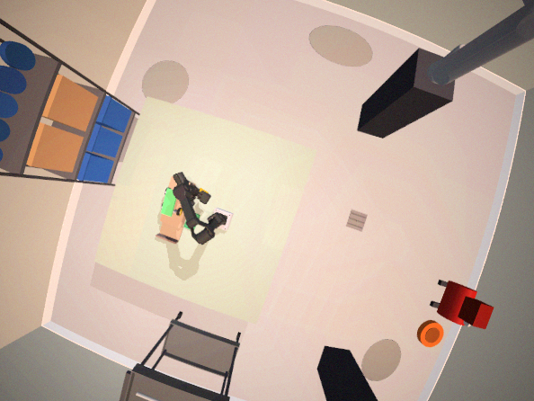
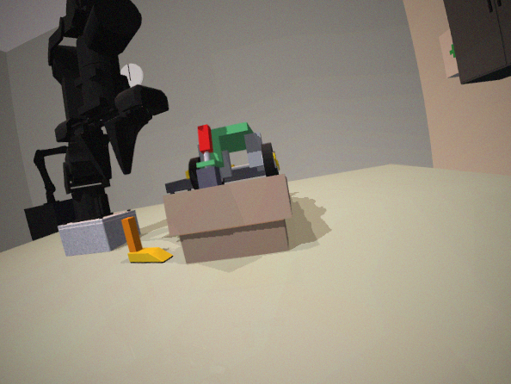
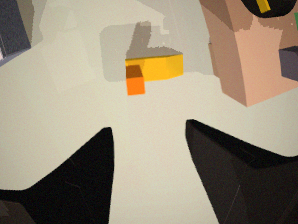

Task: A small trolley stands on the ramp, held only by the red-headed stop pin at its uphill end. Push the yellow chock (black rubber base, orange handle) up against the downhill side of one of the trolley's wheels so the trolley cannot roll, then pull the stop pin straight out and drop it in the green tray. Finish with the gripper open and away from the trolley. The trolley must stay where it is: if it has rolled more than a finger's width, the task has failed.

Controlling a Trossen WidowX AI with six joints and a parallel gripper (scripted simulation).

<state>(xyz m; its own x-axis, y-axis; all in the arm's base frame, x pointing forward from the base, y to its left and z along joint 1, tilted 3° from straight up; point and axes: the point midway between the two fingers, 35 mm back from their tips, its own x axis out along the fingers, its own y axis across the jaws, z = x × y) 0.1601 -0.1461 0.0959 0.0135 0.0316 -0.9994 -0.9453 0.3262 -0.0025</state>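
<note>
Right now the yellow chock is 20 mm ahead of my gripper tip and 110 mm below it. The rest, counted from my gripper tip: red-headed stop pin: 140 mm ahead; then trolley: 170 mm ahead, 100 mm to the left, 10 mm below; then tan ramp: 170 mm ahead, 110 mm to the left, 80 mm below.
</note>
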